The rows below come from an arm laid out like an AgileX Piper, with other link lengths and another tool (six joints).
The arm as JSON. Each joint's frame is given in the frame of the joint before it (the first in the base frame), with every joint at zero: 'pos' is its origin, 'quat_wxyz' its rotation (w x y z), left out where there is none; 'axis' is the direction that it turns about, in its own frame. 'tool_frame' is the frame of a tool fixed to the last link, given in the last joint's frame.
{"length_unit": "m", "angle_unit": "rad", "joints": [
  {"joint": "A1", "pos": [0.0, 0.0, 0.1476], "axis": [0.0, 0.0, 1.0]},
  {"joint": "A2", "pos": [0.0, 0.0, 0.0], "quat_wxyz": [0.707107, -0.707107, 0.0, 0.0], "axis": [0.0, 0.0, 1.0]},
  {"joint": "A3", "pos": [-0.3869, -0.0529, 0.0], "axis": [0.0, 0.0, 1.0]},
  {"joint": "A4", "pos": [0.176, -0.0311, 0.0], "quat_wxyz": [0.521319, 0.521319, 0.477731, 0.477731], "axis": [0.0, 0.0, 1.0]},
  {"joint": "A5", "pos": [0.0, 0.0, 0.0], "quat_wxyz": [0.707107, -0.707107, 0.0, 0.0], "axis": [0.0, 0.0, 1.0]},
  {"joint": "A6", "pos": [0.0, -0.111, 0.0], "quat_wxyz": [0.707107, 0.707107, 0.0, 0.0], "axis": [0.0, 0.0, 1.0]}
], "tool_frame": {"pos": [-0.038, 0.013, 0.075], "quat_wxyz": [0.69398, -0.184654, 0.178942, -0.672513]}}
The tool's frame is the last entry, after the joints.
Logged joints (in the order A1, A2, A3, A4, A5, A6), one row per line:
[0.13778, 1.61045, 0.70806, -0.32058, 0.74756, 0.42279]
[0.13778, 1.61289, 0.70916, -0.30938, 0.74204, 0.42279]
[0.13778, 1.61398, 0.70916, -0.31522, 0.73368, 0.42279]
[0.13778, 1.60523, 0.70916, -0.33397, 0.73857, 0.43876]
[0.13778, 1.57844, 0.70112, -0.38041, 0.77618, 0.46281]
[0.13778, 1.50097, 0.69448, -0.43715, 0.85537, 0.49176]
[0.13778, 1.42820, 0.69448, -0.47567, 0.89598, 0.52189]
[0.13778, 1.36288, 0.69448, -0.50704, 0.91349, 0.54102]
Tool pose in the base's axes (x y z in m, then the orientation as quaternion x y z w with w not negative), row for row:
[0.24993, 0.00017, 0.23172, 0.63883, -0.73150, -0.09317, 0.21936]
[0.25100, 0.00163, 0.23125, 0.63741, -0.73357, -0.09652, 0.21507]
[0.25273, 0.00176, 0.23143, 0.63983, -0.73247, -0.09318, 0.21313]
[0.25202, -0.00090, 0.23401, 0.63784, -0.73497, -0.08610, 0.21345]
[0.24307, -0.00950, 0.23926, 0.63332, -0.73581, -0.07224, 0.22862]
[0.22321, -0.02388, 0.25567, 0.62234, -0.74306, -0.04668, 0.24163]
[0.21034, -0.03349, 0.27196, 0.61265, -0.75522, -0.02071, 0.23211]
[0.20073, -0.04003, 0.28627, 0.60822, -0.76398, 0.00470, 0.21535]
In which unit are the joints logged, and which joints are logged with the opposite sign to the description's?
The joints are logged in radians. Opposite sign: A3.
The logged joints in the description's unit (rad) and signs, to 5 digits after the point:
[0.13778, 1.61045, -0.70806, -0.32058, 0.74756, 0.42279]
[0.13778, 1.61289, -0.70916, -0.30938, 0.74204, 0.42279]
[0.13778, 1.61398, -0.70916, -0.31522, 0.73368, 0.42279]
[0.13778, 1.60523, -0.70916, -0.33397, 0.73857, 0.43876]
[0.13778, 1.57844, -0.70112, -0.38041, 0.77618, 0.46281]
[0.13778, 1.50097, -0.69448, -0.43715, 0.85537, 0.49176]
[0.13778, 1.42820, -0.69448, -0.47567, 0.89598, 0.52189]
[0.13778, 1.36288, -0.69448, -0.50704, 0.91349, 0.54102]

